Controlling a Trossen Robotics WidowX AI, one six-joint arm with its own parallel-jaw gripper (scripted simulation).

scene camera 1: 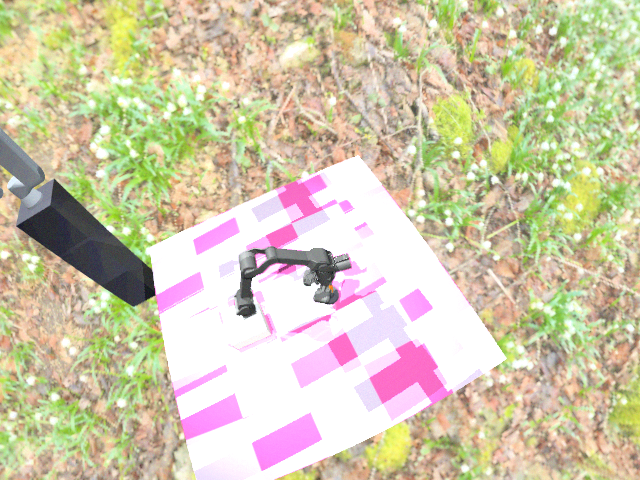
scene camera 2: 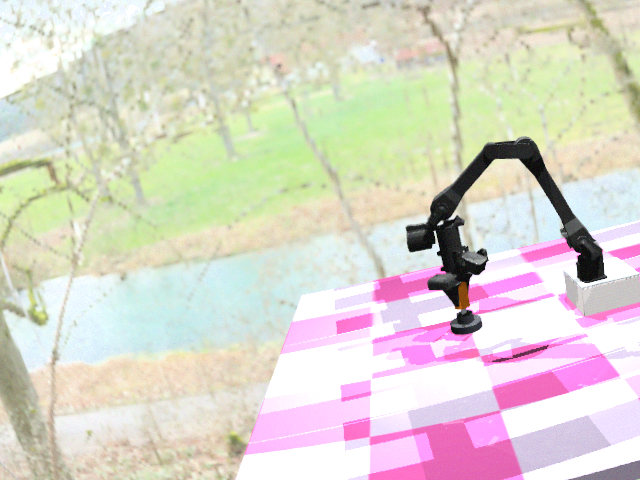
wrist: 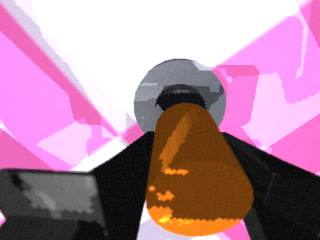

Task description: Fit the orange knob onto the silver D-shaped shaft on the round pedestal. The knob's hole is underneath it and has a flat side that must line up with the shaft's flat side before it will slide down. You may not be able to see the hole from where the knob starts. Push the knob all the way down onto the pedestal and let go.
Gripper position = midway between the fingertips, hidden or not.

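Labels:
Gripper [scene camera 2: 461, 303] carrying an orange knob [wrist: 194, 178].

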